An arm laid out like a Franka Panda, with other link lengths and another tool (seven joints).
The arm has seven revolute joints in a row. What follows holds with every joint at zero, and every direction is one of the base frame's. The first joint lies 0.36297 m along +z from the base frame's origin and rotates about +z. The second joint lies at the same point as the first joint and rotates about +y. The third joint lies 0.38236 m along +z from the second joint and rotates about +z. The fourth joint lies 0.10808 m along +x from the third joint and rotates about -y. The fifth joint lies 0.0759 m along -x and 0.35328 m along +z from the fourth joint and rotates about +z. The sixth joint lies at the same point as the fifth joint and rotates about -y. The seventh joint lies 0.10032 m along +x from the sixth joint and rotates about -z. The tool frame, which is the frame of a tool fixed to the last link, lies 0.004 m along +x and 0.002 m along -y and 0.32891 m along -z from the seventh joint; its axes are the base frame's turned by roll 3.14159, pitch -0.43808 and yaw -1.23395 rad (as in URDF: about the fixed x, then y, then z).
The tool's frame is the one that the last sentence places.
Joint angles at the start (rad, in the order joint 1, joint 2, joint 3, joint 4, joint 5, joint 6, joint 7):
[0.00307, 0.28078, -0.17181, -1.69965, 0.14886, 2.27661, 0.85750]
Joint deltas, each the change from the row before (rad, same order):
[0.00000, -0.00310, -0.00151, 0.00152, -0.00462, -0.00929, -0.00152]
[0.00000, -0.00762, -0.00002, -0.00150, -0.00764, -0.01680, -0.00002]
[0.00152, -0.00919, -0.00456, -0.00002, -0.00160, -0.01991, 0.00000]
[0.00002, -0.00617, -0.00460, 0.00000, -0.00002, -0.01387, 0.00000]
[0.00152, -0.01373, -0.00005, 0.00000, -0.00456, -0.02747, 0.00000]
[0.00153, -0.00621, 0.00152, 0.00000, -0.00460, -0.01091, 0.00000]
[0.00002, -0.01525, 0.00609, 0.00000, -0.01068, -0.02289, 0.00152]
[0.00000, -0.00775, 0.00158, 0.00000, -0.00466, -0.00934, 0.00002]
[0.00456, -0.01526, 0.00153, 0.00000, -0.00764, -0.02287, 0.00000]
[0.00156, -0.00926, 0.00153, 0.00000, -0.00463, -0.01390, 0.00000]
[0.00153, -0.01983, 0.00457, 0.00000, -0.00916, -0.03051, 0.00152]
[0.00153, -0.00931, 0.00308, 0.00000, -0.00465, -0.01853, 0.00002]
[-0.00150, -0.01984, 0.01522, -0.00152, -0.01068, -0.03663, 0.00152]
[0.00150, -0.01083, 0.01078, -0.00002, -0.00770, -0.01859, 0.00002]
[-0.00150, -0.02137, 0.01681, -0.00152, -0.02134, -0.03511, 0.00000]
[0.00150, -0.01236, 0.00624, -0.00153, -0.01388, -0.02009, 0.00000]
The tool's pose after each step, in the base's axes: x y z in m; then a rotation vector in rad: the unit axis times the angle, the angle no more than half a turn. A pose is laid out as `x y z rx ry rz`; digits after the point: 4 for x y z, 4 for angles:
0.7491 -0.1015 0.3489 1.1294 -2.7771 0.4160
0.7437 -0.1016 0.3505 1.1336 -2.7638 0.4128
0.7379 -0.1025 0.3536 1.1319 -2.7560 0.4033
0.7336 -0.1047 0.3557 1.1268 -2.7521 0.3955
0.7259 -0.1024 0.3607 1.1332 -2.7388 0.3845
0.7229 -0.1003 0.3631 1.1400 -2.7310 0.3837
0.7164 -0.0966 0.3698 1.1519 -2.7171 0.3833
0.7136 -0.0958 0.3736 1.1564 -2.7125 0.3851
0.7071 -0.0917 0.3803 1.1688 -2.6994 0.3837
0.7030 -0.0896 0.3844 1.1753 -2.6918 0.3828
0.6937 -0.0856 0.3928 1.1861 -2.6766 0.3785
0.6881 -0.0825 0.3960 1.1942 -2.6648 0.3736
0.6766 -0.0738 0.4025 1.2145 -2.6393 0.3646
0.6712 -0.0666 0.4066 1.2328 -2.6227 0.3651
0.6593 -0.0606 0.4143 1.2555 -2.5899 0.3739
0.6521 -0.0584 0.4185 1.2659 -2.5698 0.3812

